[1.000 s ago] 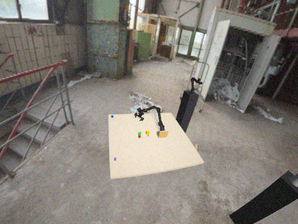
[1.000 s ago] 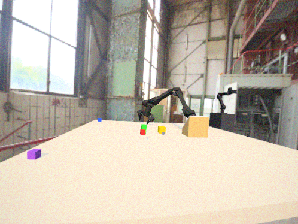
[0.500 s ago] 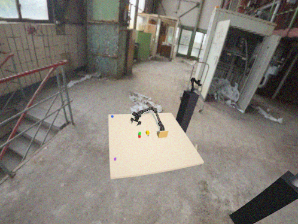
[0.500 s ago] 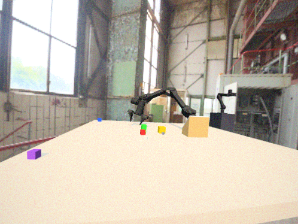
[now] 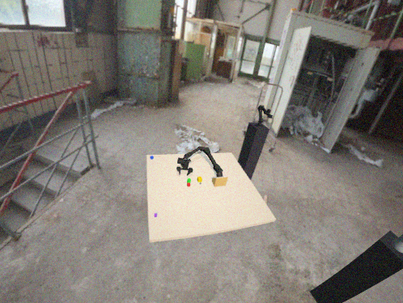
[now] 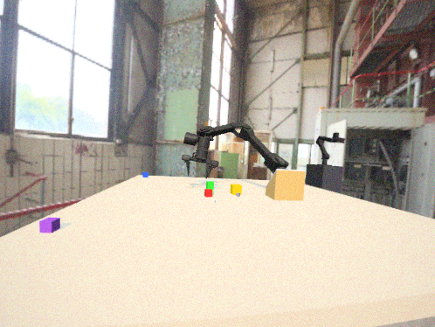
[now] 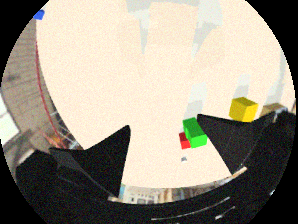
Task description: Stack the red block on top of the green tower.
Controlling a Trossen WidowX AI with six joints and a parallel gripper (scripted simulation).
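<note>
Right now my gripper tip is 110 mm to the right of the red block, 60 mm above it and 40 mm past it. Also, from my gripper tip: yellow block: 190 mm behind, 50 mm to the left, 50 mm below; purple block: 470 mm to the left, 390 mm ahead, 60 mm below; blue block: 490 mm to the right, 320 mm ahead, 60 mm below.
</note>
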